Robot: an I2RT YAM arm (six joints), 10 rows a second.
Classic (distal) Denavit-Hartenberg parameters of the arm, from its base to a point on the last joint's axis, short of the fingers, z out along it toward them. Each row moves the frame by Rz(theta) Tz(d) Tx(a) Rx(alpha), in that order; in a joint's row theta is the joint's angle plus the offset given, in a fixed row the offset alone. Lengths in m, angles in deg.
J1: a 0.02; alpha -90; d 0.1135; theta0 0
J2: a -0.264; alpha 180; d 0; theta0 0
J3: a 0.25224; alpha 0; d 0; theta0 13.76
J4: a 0.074; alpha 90; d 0; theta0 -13.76
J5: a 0; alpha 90; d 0; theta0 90
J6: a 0; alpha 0; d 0.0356; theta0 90
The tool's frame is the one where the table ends.
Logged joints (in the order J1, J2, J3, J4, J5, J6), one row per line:
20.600, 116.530, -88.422, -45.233, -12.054, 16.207
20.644, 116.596, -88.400, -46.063, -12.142, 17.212
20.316, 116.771, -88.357, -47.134, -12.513, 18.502
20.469, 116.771, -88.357, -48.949, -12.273, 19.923
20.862, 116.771, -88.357, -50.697, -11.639, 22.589
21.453, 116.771, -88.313, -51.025, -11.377, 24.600
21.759, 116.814, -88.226, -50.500, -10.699, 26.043
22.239, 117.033, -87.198, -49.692, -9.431, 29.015
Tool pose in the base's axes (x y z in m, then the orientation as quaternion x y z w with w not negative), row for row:
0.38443, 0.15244, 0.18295, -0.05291, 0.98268, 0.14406, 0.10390
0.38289, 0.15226, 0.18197, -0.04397, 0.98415, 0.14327, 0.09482
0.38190, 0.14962, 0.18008, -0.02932, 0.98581, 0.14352, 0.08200
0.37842, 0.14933, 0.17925, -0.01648, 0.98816, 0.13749, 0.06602
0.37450, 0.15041, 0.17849, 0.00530, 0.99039, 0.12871, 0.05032
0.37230, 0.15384, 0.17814, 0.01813, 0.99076, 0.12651, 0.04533
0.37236, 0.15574, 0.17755, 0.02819, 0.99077, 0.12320, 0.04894
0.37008, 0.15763, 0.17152, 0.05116, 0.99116, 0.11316, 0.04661
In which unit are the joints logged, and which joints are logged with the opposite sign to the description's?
The joints are logged in degrees. Opposite sign: J3.
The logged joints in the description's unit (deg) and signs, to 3 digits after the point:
20.600, 116.530, 88.422, -45.233, -12.054, 16.207
20.644, 116.596, 88.400, -46.063, -12.142, 17.212
20.316, 116.771, 88.357, -47.134, -12.513, 18.502
20.469, 116.771, 88.357, -48.949, -12.273, 19.923
20.862, 116.771, 88.357, -50.697, -11.639, 22.589
21.453, 116.771, 88.313, -51.025, -11.377, 24.600
21.759, 116.814, 88.226, -50.500, -10.699, 26.043
22.239, 117.033, 87.198, -49.692, -9.431, 29.015

